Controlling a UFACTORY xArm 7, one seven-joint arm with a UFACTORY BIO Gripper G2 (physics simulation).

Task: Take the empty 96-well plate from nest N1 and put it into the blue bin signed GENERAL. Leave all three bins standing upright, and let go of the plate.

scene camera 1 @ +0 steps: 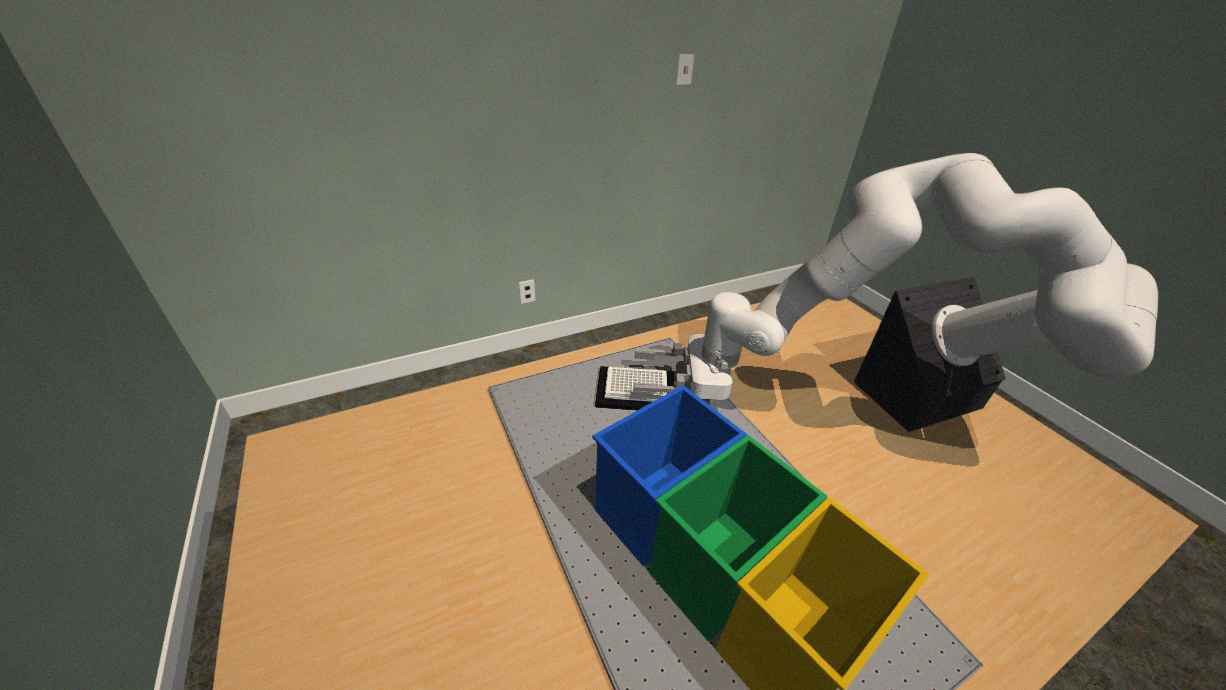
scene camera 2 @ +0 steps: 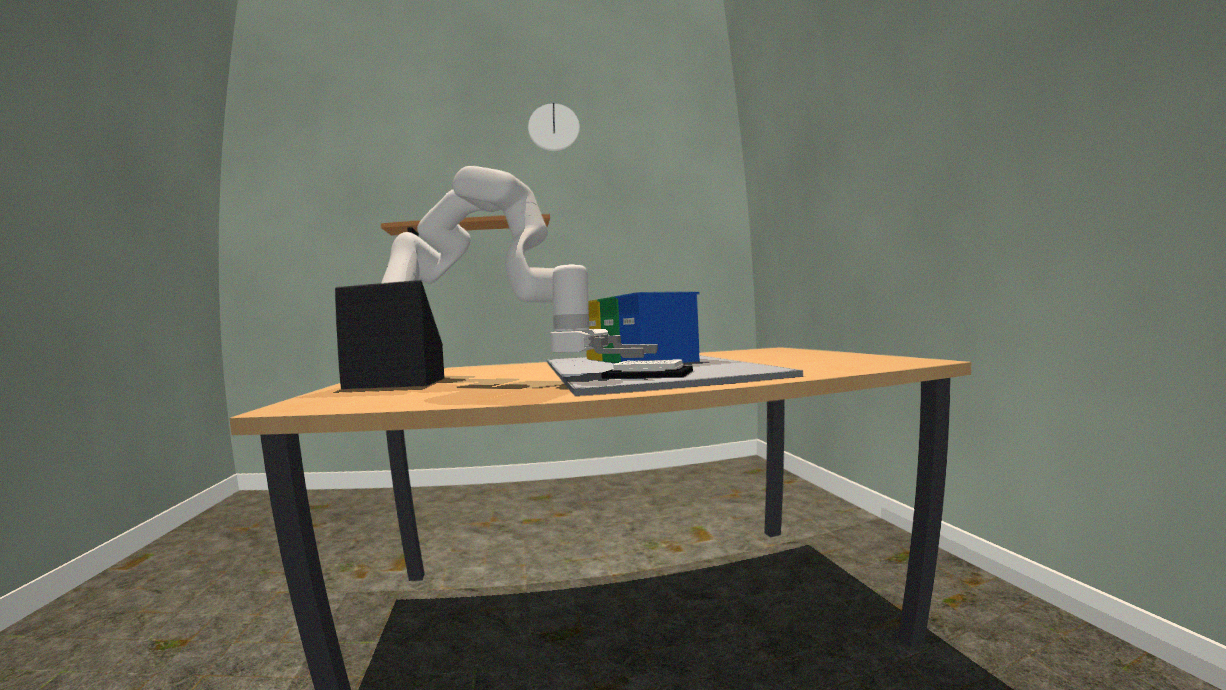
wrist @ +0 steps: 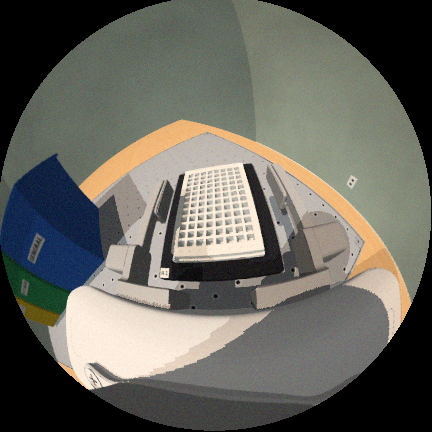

My gripper shows in scene camera 1, in scene camera 2 point(650, 350) and in the wrist view. One and the same spot on my gripper: point(wrist: 313, 245) is point(scene camera 1: 679, 348).
